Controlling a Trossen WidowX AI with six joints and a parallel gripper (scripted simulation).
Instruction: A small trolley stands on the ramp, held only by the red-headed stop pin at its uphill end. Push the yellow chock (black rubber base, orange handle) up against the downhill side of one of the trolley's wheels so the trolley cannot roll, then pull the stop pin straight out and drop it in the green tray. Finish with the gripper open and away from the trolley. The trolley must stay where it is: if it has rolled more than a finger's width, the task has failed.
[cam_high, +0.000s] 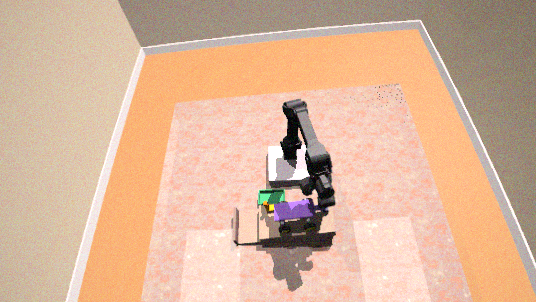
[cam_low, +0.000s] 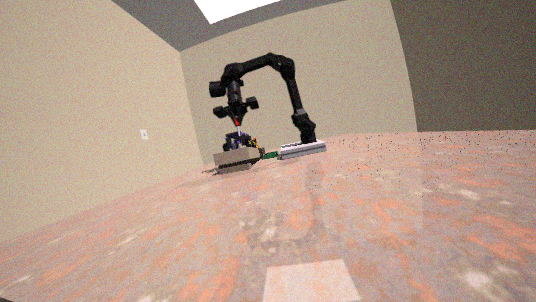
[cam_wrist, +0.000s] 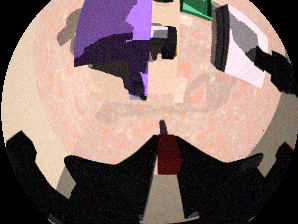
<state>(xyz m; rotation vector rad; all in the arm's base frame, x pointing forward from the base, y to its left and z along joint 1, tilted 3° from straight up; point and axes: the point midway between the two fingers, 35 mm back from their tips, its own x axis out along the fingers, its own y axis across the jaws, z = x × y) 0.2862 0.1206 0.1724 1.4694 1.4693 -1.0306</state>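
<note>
Right now my gripper tip is 24 cm to the left of the green tray, 19 cm above it and 8 cm past it. From my gripper tip the other things lie so: purple trolley: 14 cm to the right, 7 cm below, 5 cm ahead; then ramp: 14 cm to the right, 13 cm below, 5 cm ahead; then red-headed stop pin: right at my gripper tip.
</note>
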